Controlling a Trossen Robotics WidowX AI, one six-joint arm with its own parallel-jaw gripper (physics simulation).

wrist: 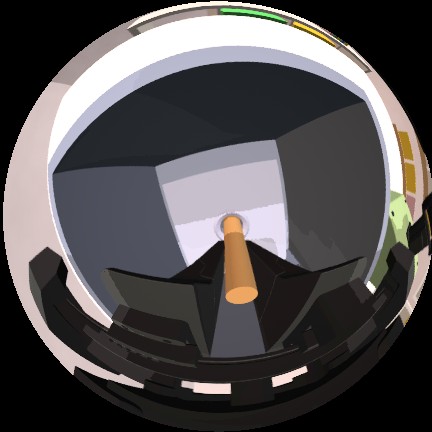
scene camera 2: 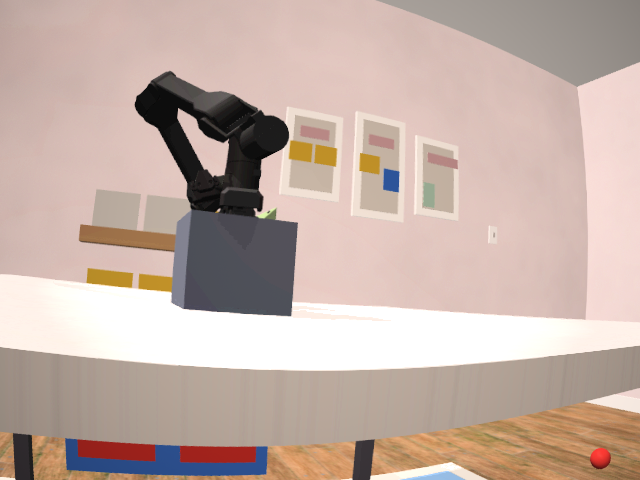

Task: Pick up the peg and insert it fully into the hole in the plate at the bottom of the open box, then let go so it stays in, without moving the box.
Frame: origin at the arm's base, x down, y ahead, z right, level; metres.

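Seen in the pictures: gripper, fingertip midpoint: (wrist: 233, 245).
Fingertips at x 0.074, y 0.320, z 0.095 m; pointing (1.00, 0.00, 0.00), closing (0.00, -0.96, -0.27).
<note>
A point is followed by its place in that frame.
The orange peg (wrist: 239, 262) {x 0.040, y 0.317, z 0.104 m} is held between the two black fingers, and its far end overlaps the ringed hole (wrist: 218, 227) {x 0.089, y 0.328, z 0.105 m} in the wrist view. Whether that end is in the hole or above it I cannot tell. The pale plate (wrist: 225, 185) {x 0.091, y 0.314, z 0.135 m} lies at the bottom of the open box. The grey box (scene camera 2: 240, 266) {x 0.082, y 0.398, z 0.109 m} (wrist: 320, 185) {x 0.069, y 0.247, z 0.122 m} stands on the table with its walls around the peg. My gripper (wrist: 233, 245) {x 0.074, y 0.320, z 0.095 m} is shut on the peg and points down into the box. In the scene view the box wall hides the fingers, the peg and the plate.
The white table (scene camera 2: 320, 343) {x 0.148, y 0.723, z 0.150 m} carries the box. The box's rim (wrist: 145, 75) surrounds the gripper, with high walls on its sides. A light green object (scene camera 2: 268, 213) {x -0.048, y 0.100, z -0.041 m} (wrist: 399, 215) {x 0.045, y 0.042, z 0.049 m} shows behind the box, beyond its rim. Framed pictures hang on the pink wall.
</note>
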